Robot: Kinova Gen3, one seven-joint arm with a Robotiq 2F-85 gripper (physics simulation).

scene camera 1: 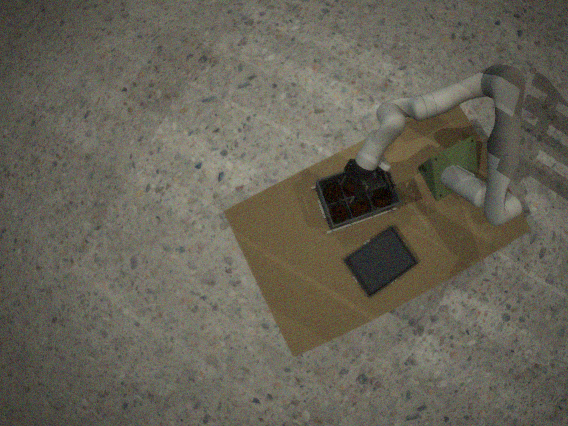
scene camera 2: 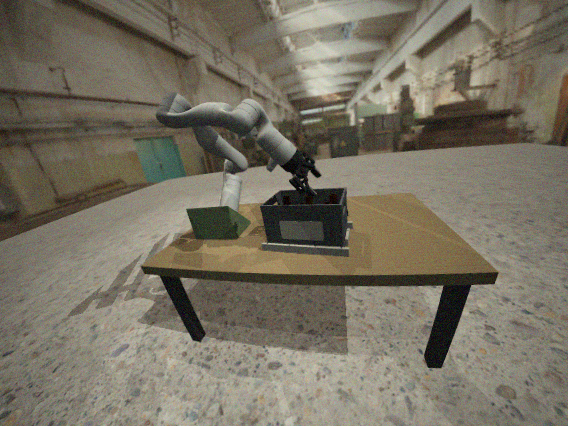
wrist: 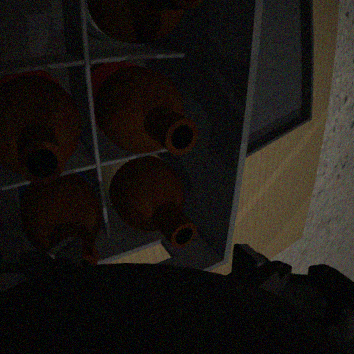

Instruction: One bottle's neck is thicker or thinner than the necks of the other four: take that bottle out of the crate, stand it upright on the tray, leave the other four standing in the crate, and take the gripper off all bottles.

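Frame: origin at the arm's base, x back, y right, z up, level; millimetres.
Seen in the pictures: gripper, fingertip midpoint: [scene camera 1: 347, 193] [scene camera 2: 317, 185] [wrist: 156, 258]; arm's base, link origin: [scene camera 1: 449, 175] [scene camera 2: 228, 215].
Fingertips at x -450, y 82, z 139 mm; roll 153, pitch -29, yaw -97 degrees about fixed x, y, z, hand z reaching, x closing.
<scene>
Pixels of each thing's top centre, then the offset from my fingertips to it. "*": a spot on its surface instead. Level surfaces: height alone.
- dark crate, top centre: [wrist: 128, 154] [scene camera 2: 305, 196] [scene camera 1: 359, 191] dx +47, dy -5, dz -38 mm
- wooden table, surface height: dz -213 mm
- third bottle, top centre: [wrist: 41, 163] [scene camera 1: 354, 180] dx +52, dy +42, dz -50 mm
- dark flat tray, surface spot: [wrist: 281, 70] * dx +34, dy -332, dz -208 mm
A dark crate [scene camera 1: 364, 218] [scene camera 2: 275, 229] [wrist: 218, 105] with grid cells stands on the wooden table [scene camera 1: 284, 256] [scene camera 2: 412, 247]. Brown bottles stand upright in its cells; one [scene camera 1: 340, 211], another [scene camera 1: 382, 197]. In the wrist view two open mouths show clearly, one bottle [wrist: 181, 136] and another bottle [wrist: 183, 234]; a third bottle [wrist: 42, 163] lies in shadow at the left. The dark flat tray [scene camera 1: 380, 260] [wrist: 281, 70] lies beside the crate and nothing stands on it. My gripper [scene camera 1: 360, 181] [scene camera 2: 301, 185] [wrist: 156, 258] is open and empty, just above the crate's rim on the arm side, over the bottle tops.
A green box [scene camera 1: 451, 165] [scene camera 2: 215, 222] stands near the arm's base, behind the crate. The table's edge [wrist: 302, 211] runs close past the tray, with speckled floor beyond.
</scene>
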